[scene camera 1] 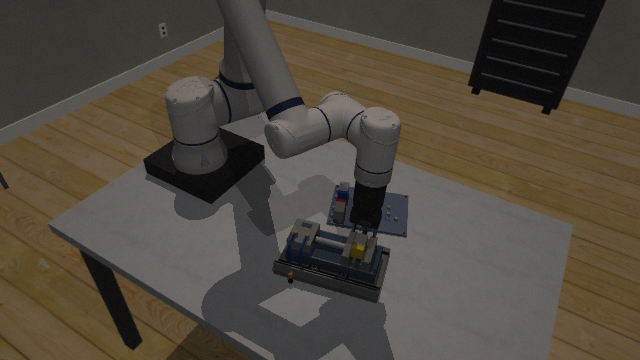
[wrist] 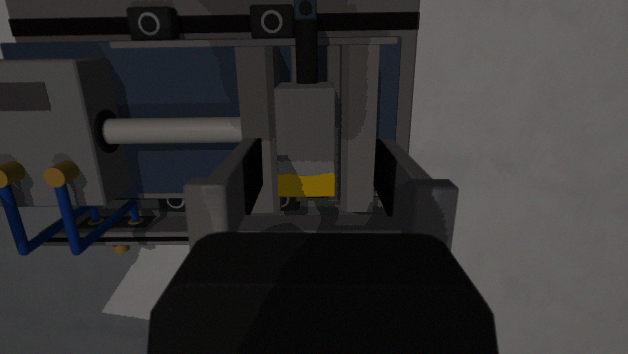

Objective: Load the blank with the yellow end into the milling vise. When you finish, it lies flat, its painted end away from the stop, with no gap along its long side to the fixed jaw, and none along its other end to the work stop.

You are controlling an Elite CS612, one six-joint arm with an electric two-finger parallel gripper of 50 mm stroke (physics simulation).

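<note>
The blank with the yellow end (scene camera 1: 358, 249) (wrist: 305, 130) lies between the vise jaws, its yellow end facing away from the work stop (wrist: 306, 55). Its other end appears to meet the black stop rod. A thin dark strip shows between its long side and the fixed jaw (wrist: 359, 130) on the right in the wrist view; whether this is a gap or shadow is hard to tell. The moving jaw (wrist: 254, 90) stands close along its left side. My gripper (scene camera 1: 365, 230) (wrist: 318, 162) is open and empty, its fingers spread wide around and above the jaws at the yellow end.
A blue-grey plate (scene camera 1: 397, 202) behind the vise bears a block with a blue part (scene camera 1: 343, 192), a red part (scene camera 1: 341, 200) and a grey block (scene camera 1: 339, 212). The vise's cylinder housing (scene camera 1: 305, 231) (wrist: 40, 125) with blue hoses (wrist: 68, 220) stands left of the jaws.
</note>
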